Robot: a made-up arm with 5 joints. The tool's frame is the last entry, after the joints.
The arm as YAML. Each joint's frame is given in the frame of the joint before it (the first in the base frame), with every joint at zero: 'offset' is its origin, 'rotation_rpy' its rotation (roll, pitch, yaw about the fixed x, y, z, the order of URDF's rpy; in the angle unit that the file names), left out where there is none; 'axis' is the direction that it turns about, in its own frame. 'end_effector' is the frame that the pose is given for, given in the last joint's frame.
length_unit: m
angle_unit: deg
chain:
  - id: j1
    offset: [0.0, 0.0, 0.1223]
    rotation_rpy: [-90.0, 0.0, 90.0]
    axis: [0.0, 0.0, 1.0]
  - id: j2
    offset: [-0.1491, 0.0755, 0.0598]
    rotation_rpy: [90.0, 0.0, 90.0]
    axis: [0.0, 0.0, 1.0]
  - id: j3
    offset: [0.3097, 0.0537, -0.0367]
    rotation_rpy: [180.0, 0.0, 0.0]
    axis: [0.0, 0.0, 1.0]
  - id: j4
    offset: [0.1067, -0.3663, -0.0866]
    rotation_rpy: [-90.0, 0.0, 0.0]
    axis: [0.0, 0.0, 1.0]
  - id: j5
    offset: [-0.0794, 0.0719, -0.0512]
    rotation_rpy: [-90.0, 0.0, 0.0]
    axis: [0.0, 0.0, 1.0]
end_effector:
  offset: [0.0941, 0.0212, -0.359]
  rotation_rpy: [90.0, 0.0, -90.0]
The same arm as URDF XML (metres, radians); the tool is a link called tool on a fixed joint. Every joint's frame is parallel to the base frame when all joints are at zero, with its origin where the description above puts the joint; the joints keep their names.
<robot name="arm">
  <joint name="j1" type="continuous">
    <parent link="base"/>
    <child link="link1"/>
    <origin xyz="0.0000 0.0000 0.1223"/>
    <axis xyz="-1 0 0"/>
  </joint>
  <joint name="j2" type="continuous">
    <parent link="link1"/>
    <child link="link2"/>
    <origin xyz="-0.0598 -0.1491 -0.0755"/>
    <axis xyz="0 1 0"/>
  </joint>
  <joint name="j3" type="continuous">
    <parent link="link2"/>
    <child link="link3"/>
    <origin xyz="-0.0537 -0.0367 -0.3097"/>
    <axis xyz="0 -1 0"/>
  </joint>
  <joint name="j4" type="continuous">
    <parent link="link3"/>
    <child link="link4"/>
    <origin xyz="-0.3663 0.0866 -0.1067"/>
    <axis xyz="1 0 0"/>
  </joint>
  <joint name="j5" type="continuous">
    <parent link="link4"/>
    <child link="link5"/>
    <origin xyz="-0.0512 0.0719 0.0794"/>
    <axis xyz="0 1 0"/>
  </joint>
  <joint name="tool_joint" type="fixed">
    <parent link="link5"/>
    <child link="tool"/>
    <origin xyz="-0.0212 -0.3590 -0.0941"/>
  </joint>
  <link name="base"/>
  <link name="link1"/>
  <link name="link2"/>
  <link name="link3"/>
  <link name="link4"/>
  <link name="link5"/>
  <link name="tool"/>
</robot>

